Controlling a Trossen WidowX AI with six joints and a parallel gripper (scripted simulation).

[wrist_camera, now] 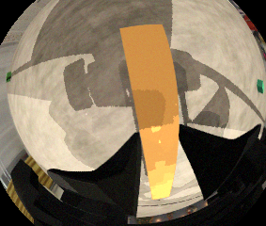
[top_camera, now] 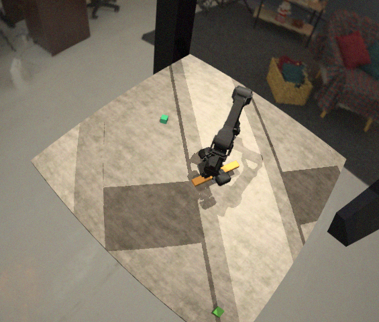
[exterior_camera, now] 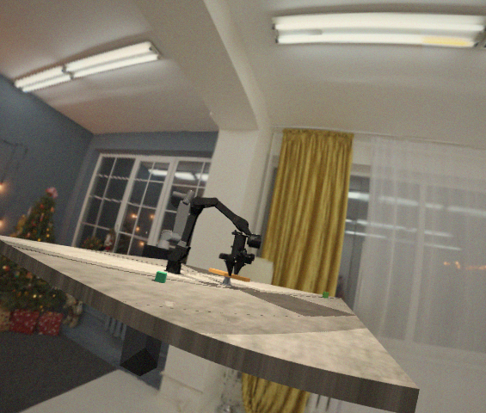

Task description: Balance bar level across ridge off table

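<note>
The bar is 3 cm behind my gripper tip and 1 cm to the left of it.
</note>
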